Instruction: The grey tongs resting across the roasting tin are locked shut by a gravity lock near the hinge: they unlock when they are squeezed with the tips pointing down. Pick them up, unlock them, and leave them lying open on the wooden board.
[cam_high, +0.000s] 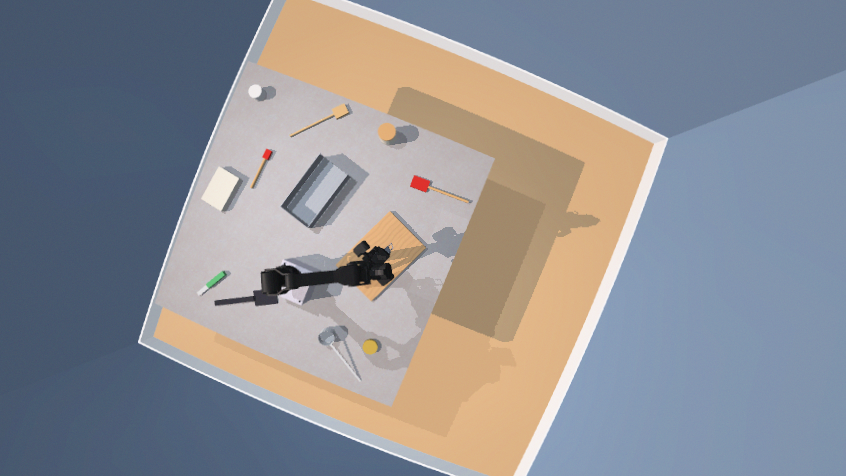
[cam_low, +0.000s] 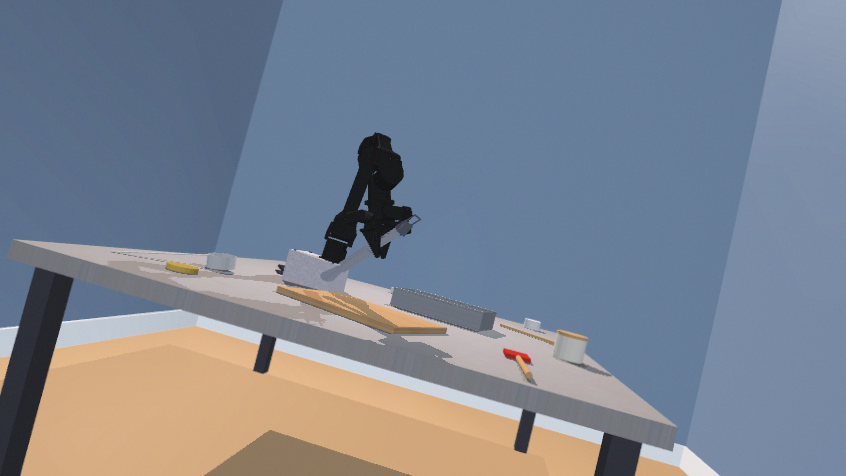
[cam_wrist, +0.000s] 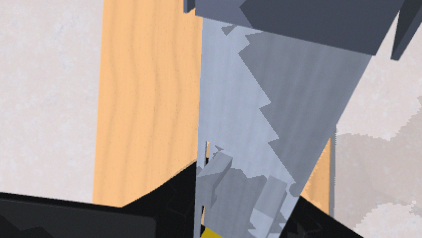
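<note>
My gripper tip is now 30 mm below the yellow lock piece, 20 mm past it and 10 mm to the right of it. Also, from my gripper tip: roasting tin: 420 mm to the left, 110 mm below, 90 mm ahead; red-headed spatula: 380 mm ahead, 140 mm below, 50 mm to the right; wooden board: 130 mm below, 20 mm to the left, 20 mm behind.
</note>
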